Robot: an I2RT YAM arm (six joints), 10 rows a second.
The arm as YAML. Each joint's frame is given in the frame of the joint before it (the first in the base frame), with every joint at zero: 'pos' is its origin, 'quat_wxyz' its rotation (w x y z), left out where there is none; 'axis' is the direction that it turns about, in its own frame. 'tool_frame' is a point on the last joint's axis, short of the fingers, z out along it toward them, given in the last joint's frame.
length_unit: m
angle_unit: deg
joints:
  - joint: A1
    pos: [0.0, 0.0, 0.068]
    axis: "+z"
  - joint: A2
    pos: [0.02, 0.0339, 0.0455]
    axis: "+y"
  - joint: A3
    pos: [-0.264, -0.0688, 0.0]
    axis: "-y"
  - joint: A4
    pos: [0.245, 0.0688, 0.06]
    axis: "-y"
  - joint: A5
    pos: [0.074, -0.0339, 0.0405]
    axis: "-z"
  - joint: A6
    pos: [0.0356, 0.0, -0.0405]
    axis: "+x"
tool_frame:
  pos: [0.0, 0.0, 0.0]
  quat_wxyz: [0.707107, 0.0, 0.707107, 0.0]
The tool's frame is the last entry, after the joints.
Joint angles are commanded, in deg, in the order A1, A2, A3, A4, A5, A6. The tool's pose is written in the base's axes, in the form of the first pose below.
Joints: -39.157 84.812 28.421 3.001 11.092 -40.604
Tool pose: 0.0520 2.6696 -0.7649 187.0 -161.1 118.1
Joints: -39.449 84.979 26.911 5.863 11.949 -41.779
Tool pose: 0.0412 2.6597 -0.8036 183.8 -160.8 114.3
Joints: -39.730 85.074 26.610 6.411 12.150 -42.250
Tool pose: 0.0388 2.6611 -0.8134 182.5 -161.4 113.3
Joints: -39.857 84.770 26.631 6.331 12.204 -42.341
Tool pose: 0.0407 2.6580 -0.8186 182.1 -161.8 114.5
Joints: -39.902 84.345 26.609 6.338 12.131 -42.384
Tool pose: 0.0412 2.6508 -0.8224 181.9 -161.9 116.0
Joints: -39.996 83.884 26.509 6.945 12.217 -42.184
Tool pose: 0.0511 2.6341 -0.8348 181.9 -162.5 118.1
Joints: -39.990 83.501 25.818 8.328 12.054 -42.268
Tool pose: 0.0502 2.6148 -0.8445 181.2 -161.7 118.3
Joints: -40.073 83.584 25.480 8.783 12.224 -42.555
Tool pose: 0.0471 2.6167 -0.8503 180.2 -161.4 117.0
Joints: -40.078 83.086 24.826 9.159 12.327 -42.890
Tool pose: 0.0411 2.6149 -0.8568 178.3 -159.9 116.6
